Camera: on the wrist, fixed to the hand. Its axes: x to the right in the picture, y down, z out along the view.
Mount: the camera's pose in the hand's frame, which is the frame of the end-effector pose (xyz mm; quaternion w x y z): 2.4 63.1 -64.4 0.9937 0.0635 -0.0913 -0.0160
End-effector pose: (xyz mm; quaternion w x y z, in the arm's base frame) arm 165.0 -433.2 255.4 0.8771 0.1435 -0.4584 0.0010
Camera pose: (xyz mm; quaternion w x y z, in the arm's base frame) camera 209.7 -356.7 238.5 0.8206 0.2057 -0.5332 0.0030
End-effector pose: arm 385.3 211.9 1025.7 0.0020 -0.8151 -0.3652 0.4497
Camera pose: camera 470.8 188.0 1041.4 0.0276 -0.7629 -0.3476 0.5444
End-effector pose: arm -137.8 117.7 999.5 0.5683 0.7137 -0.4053 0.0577
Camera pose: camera -152.5 170.1 1071.4 0.4833 0.7570 -0.4396 0.0088
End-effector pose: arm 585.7 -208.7 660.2 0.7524 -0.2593 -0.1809 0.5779
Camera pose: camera 574.2 -205.6 570.8 0.7568 -0.1542 -0.2159 0.5974
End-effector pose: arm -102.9 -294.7 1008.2 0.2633 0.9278 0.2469 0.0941
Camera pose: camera -94.7 -311.7 1096.4 0.2268 0.9433 0.2421 -0.0111
